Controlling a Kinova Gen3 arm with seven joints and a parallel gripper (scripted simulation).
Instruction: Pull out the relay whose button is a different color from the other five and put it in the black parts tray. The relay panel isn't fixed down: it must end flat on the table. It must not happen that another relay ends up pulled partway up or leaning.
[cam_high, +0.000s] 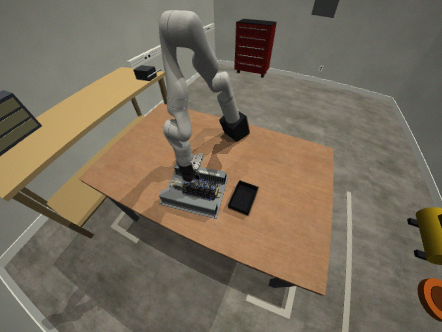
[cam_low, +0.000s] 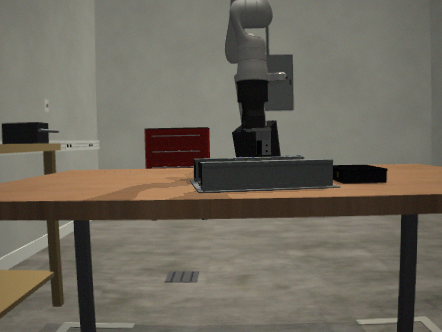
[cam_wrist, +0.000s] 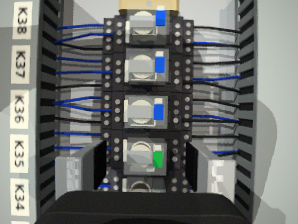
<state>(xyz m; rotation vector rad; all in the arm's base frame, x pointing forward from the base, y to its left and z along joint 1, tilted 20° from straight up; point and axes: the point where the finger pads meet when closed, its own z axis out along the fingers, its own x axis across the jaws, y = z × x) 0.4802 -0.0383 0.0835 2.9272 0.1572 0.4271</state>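
My gripper is now 6 cm above the grey relay panel and 2 cm to the left of it. From my hand the other things lie so: black parts tray: 25 cm to the left, 7 cm below, 3 cm behind.
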